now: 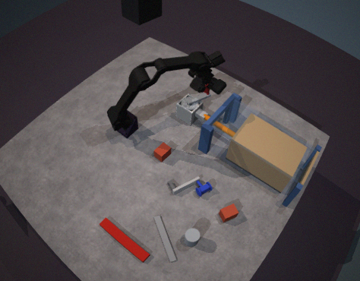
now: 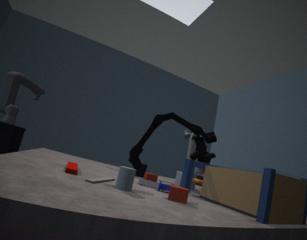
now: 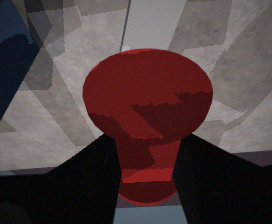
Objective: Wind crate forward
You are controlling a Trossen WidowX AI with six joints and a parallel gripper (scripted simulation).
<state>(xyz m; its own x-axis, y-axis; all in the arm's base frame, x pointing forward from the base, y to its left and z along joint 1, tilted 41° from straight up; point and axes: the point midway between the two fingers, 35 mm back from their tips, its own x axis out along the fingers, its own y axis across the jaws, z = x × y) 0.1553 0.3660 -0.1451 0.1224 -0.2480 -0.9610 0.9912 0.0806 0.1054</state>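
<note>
Right now the winch handle with red knob is 10 mm behind my gripper tip, 50 mm to the right of it and 30 mm below it. From my gripper tip the other things lie so: blue t-shaped piece 290 mm ahead, 360 mm to the right, 120 mm below; grey strip 350 mm ahead, 620 mm to the right, 130 mm below; grey winch 40 mm behind, 130 mm to the right, 100 mm below.
</note>
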